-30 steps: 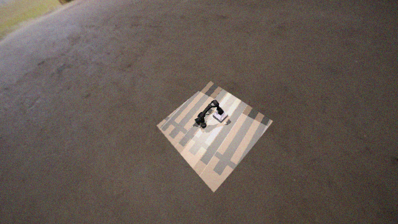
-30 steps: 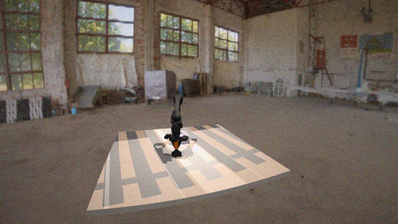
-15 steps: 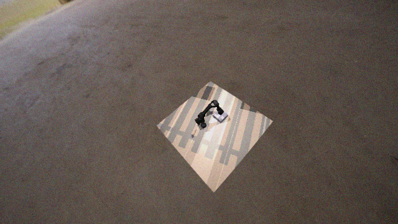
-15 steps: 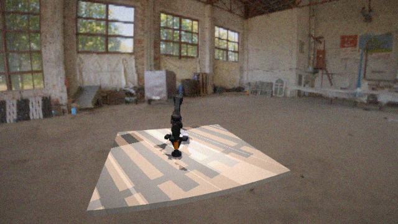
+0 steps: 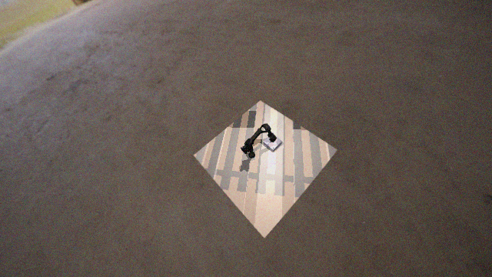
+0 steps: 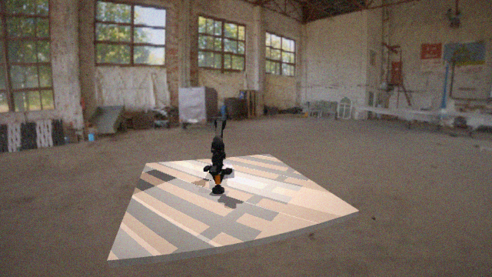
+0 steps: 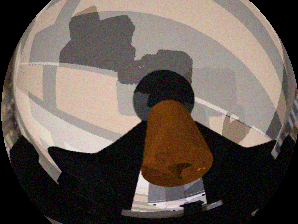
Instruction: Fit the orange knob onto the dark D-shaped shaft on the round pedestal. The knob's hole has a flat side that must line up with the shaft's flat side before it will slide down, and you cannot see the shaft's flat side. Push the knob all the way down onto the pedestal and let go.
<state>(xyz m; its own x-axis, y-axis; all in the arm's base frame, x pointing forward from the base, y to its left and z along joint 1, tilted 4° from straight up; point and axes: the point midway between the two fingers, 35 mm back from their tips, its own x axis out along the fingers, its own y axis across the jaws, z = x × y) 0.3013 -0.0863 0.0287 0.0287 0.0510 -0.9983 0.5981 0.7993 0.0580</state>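
The orange knob lies 2 cm above my gripper tip. From my gripper tip the other things lie so: dark round pedestal 4 cm below.
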